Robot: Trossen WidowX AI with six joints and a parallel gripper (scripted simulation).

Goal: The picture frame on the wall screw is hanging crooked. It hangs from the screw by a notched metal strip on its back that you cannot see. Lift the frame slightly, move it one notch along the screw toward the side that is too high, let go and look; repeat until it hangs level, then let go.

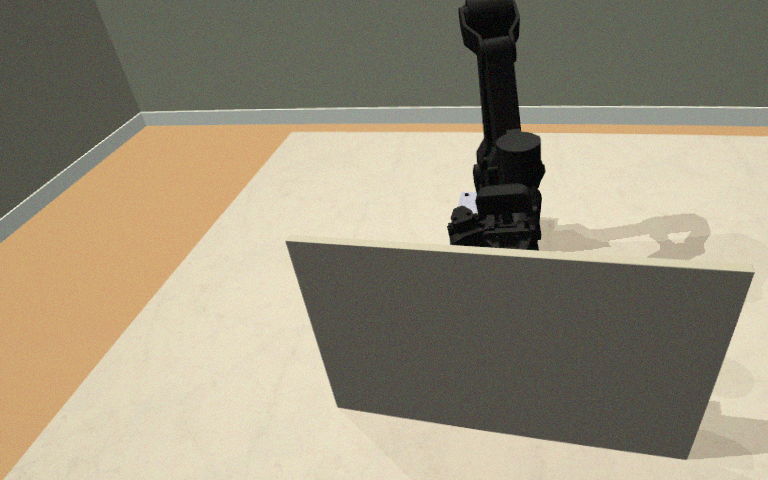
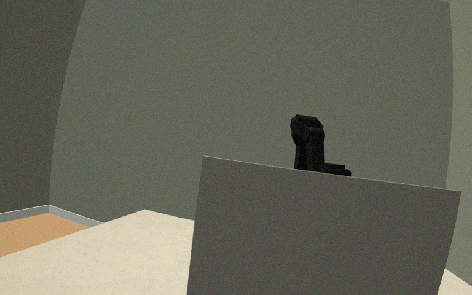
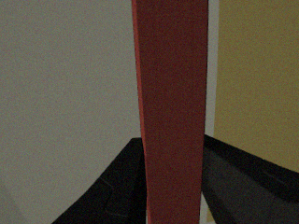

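My gripper tip is now 50 mm above the picture frame and 10 mm to the right of it. Also, from my gripper tip: wall board (70 mm below, 20 mm ahead).
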